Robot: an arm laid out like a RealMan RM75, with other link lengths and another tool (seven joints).
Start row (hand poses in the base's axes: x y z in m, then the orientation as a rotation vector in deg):
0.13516 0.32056 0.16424 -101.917 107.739 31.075
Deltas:
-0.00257 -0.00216 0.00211 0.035 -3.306 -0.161
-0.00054 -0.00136 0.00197 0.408 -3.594 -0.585
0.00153 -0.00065 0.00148 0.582 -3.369 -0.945
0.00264 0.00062 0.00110 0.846 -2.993 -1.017
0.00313 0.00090 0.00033 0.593 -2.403 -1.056
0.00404 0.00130 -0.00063 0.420 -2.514 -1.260
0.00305 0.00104 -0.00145 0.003 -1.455 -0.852
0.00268 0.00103 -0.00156 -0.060 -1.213 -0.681
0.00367 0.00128 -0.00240 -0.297 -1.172 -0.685
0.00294 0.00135 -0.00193 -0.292 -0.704 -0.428
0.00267 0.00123 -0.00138 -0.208 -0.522 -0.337
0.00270 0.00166 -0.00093 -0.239 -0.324 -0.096
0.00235 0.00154 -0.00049 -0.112 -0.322 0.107
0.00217 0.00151 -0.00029 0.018 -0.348 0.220
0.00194 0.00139 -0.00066 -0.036 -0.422 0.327
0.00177 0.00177 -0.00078 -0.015 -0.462 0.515
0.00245 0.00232 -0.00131 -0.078 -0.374 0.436
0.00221 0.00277 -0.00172 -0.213 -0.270 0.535
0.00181 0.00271 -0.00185 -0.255 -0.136 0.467
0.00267 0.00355 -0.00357 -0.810 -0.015 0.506
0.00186 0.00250 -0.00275 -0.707 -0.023 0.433
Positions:
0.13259 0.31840 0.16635 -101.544 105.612 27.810
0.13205 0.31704 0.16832 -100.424 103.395 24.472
0.13358 0.31639 0.16980 -98.810 101.504 21.406
0.13622 0.31701 0.17090 -96.956 99.785 18.925
0.13935 0.31791 0.17123 -95.294 98.613 16.788
0.14339 0.31921 0.17060 -93.545 97.565 14.349
0.14644 0.32025 0.16915 -92.590 97.131 12.698
0.14912 0.32128 0.16759 -91.859 96.760 11.294
0.15279 0.32256 0.16519 -91.298 96.496 9.737
0.15573 0.32391 0.16326 -91.026 96.383 8.704
0.15840 0.32514 0.16188 -90.799 96.309 7.936
0.16110 0.32680 0.16095 -90.836 96.209 7.427
0.16345 0.32834 0.16046 -90.952 95.914 7.128
0.16562 0.32985 0.16017 -91.063 95.471 6.972
0.16756 0.33124 0.15951 -91.290 94.904 6.767
0.16933 0.33301 0.15873 -91.650 94.153 6.644
0.17178 0.33533 0.15742 -92.005 93.549 6.501
0.17399 0.33810 0.15570 -92.561 92.985 6.387
0.17580 0.34081 0.15385 -93.115 92.587 6.315
0.17847 0.34436 0.15028 -94.144 92.410 5.923
0.18033 0.34686 0.14753 -95.033 92.250 5.566

